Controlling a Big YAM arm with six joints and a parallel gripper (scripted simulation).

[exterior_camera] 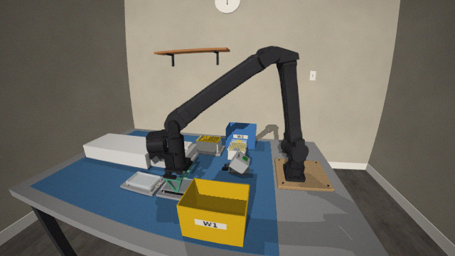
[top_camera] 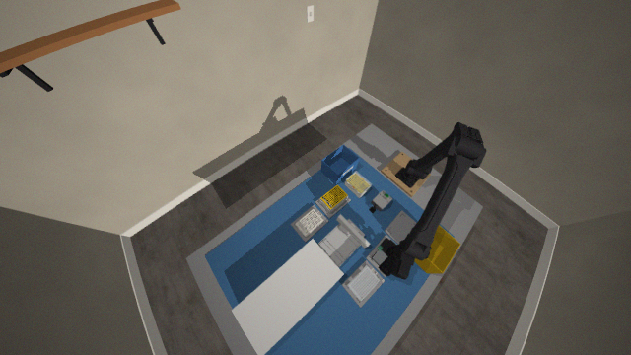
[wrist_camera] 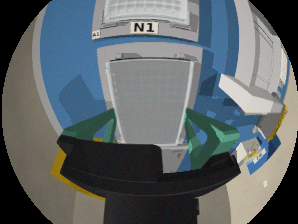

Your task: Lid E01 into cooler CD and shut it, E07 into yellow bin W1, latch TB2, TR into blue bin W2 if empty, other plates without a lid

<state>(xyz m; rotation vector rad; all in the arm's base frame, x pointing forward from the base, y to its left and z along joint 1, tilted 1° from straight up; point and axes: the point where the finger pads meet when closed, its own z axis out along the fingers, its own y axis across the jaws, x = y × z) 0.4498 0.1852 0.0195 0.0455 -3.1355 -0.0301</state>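
The black plate is 1 cm below my hand. From my hand the other things lie so: grey plate lid: right at my hand; grey lid park nest: 17 cm behind, 3 cm below, 2 cm to the right; yellow bin W1: 18 cm behind, 13 cm to the left, 1 cm above.
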